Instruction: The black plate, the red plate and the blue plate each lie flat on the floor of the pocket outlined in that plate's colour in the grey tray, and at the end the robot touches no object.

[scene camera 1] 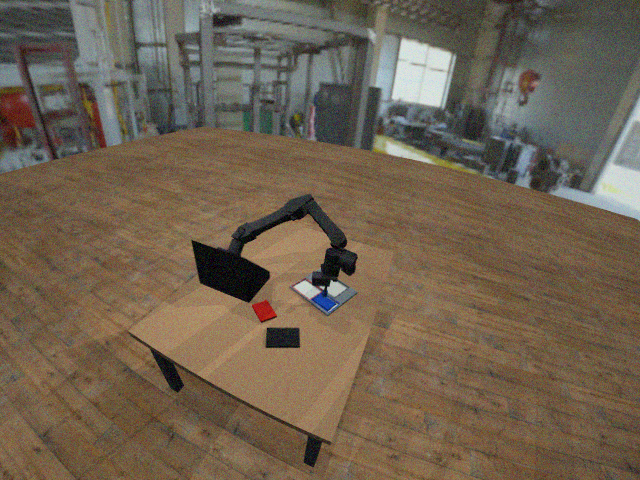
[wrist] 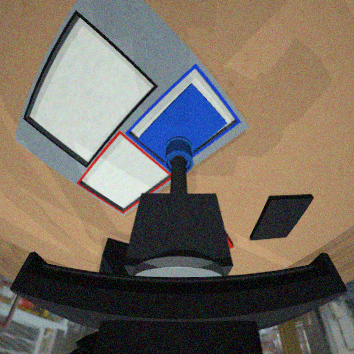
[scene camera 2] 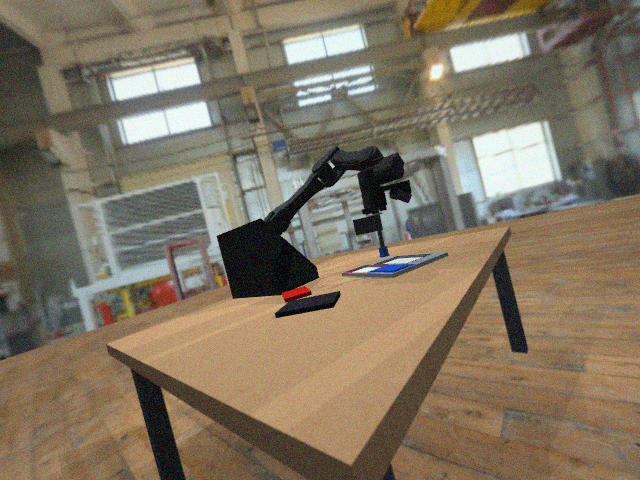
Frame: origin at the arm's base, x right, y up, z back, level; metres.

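Seen in the pictures: hand, tool point: [scene camera 1: 324, 295] [wrist: 178, 149] [scene camera 2: 384, 256]; arm's base, link origin: [scene camera 1: 232, 256] [scene camera 2: 262, 245].
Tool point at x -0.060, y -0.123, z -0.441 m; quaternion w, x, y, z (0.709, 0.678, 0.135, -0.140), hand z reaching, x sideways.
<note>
Offsets run from my tool point to a thing's top centre. "*": to the spot under its first point. Level surfaces: height alone.
The blue plate @(dx +0.001, dy -0.036, dz -0.005 m) [scene camera 1: 327, 302] [scene camera 2: 391, 268] [wrist: 192, 117] lies flat inside the blue-outlined pocket of the grey tray @(dx -0.082, dy -0.038, dz +0.025 m) [scene camera 1: 348, 295] [wrist: 135, 40]. My gripper [scene camera 1: 325, 292] [scene camera 2: 383, 252] [wrist: 179, 150], a small blue suction cup on a thin black rod, is open and empty. It hangs a little above the blue plate, apart from it. The red plate @(dx +0.163, dy -0.038, dz +0.226 m) [scene camera 1: 264, 311] [scene camera 2: 296, 293] [wrist: 230, 243] lies flat on the table, partly hidden in the wrist view. The black plate @(dx +0.262, dy -0.039, dz +0.089 m) [scene camera 1: 282, 337] [scene camera 2: 308, 304] [wrist: 282, 217] lies flat nearby. The red-outlined pocket @(* dx -0.067, dy -0.038, dz +0.025 m) [wrist: 120, 132] and the black-outlined pocket @(* dx -0.043, dy -0.038, dz -0.042 m) [wrist: 156, 86] show bare white floors.
A large upright black panel [scene camera 1: 227, 271] [scene camera 2: 263, 263] stands at the arm's base, behind the red plate. The arm arches above the wooden table @(dy -0.049 m) [scene camera 1: 217, 356] [scene camera 2: 258, 382] towards the tray. The table's edge runs along the far side of the tray.
</note>
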